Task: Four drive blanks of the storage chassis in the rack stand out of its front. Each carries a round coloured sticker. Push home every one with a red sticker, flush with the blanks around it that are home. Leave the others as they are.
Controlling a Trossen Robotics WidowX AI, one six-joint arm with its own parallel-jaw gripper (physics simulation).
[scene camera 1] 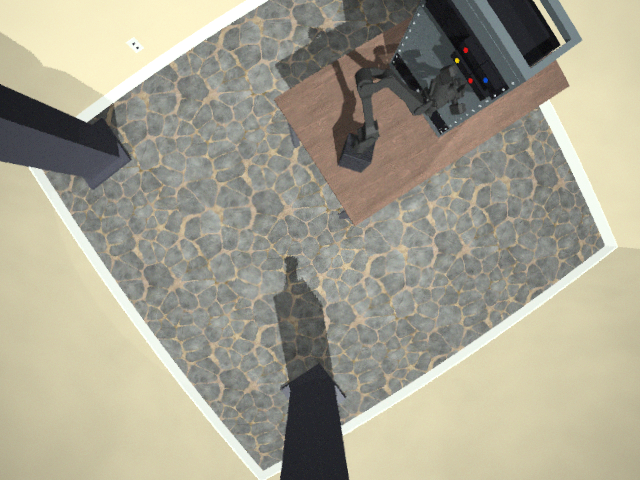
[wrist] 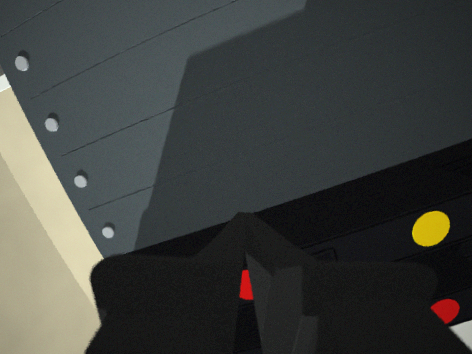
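Observation:
The dark storage chassis [scene camera 1: 478, 69] sits in the grey rack. In the scene view, four stickers show on its front: one red [scene camera 1: 465, 50], one yellow [scene camera 1: 456, 60], a second red [scene camera 1: 470, 80] and one blue [scene camera 1: 485, 80]. In the wrist view, the yellow sticker [wrist: 431, 228] is at the right, with a red sticker [wrist: 445, 311] below it, partly covered by the gripper. Another red sticker [wrist: 246, 286] shows through the narrow gap between the fingers. My gripper [scene camera 1: 461, 93] [wrist: 244, 219] is shut and empty, in front of the chassis. How far each blank stands out cannot be told.
The rack's grey panel [scene camera 1: 426, 38] [wrist: 225, 125] lies beside the chassis, with screws along its edge. The arm's base [scene camera 1: 357, 153] stands on the wooden table [scene camera 1: 398, 149]. An open grey frame [scene camera 1: 572, 32] is at the rack's far right.

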